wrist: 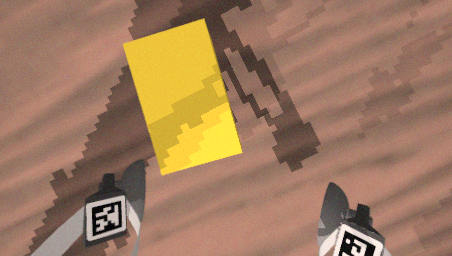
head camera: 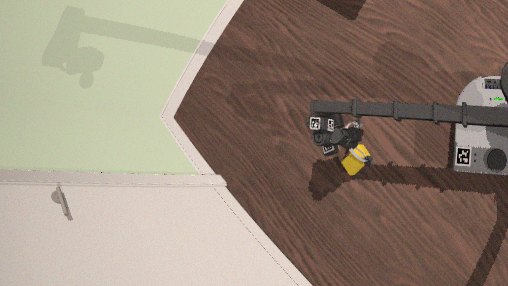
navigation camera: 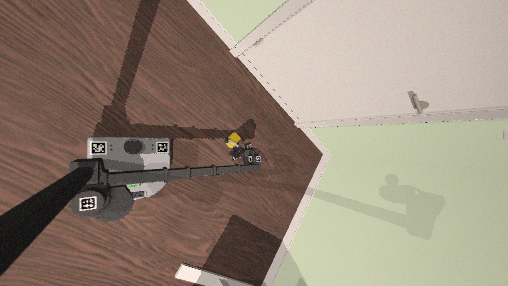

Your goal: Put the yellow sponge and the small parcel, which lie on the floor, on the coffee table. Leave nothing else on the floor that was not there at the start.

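Where they show: gripper, between the fingertips: (wrist: 232, 190) (head camera: 365, 142) (navigation camera: 228, 149); robot's base, origin of its link: (head camera: 495, 159) (navigation camera: 132, 145).
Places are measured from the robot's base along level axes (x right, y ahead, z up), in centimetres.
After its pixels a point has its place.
Note:
The yellow sponge (head camera: 353, 166) {x 61.3, y 6.3, z 4.5 cm} (navigation camera: 233, 137) {x 60.7, y 5.9, z 4.5 cm} (wrist: 182, 95) {x 61.3, y 4.1, z 4.5 cm} lies on the wooden floor. In the wrist view it is a tilted yellow rectangle, left of the middle and partly shaded. My gripper (head camera: 363, 142) {x 56.9, y -2.4, z 4.7 cm} (navigation camera: 230, 150) {x 56.9, y -2.4, z 4.7 cm} (wrist: 232, 190) {x 56.9, y -2.4, z 4.7 cm} is open with nothing between its fingers. In the wrist view both fingertips are below the sponge in the picture, one near its lower left corner and the other well to its right. In the head view one finger crosses over part of the sponge. The small parcel does not show. I cannot make out the coffee table for certain.
My base (head camera: 467, 137) {x 11.8, y -6.1, z 15.9 cm} (navigation camera: 157, 160) {x 10.7, y -7.0, z 16.0 cm} stands at the arm's other end. A white door (head camera: 125, 235) {x 107.2, y 34.7, z 69.3 cm} (navigation camera: 370, 65) {x 96.4, y 42.4, z 78.9 cm} and green walls (head camera: 115, 115) {x 170.4, y -8.1, z 41.0 cm} (navigation camera: 380, 170) {x 166.4, y -18.1, z 56.9 cm} bound the floor. A white slab end (navigation camera: 189, 272) {x 31.4, y -83.1, z 2.5 cm} shows at the navigation view's bottom, beside a dark shadow.

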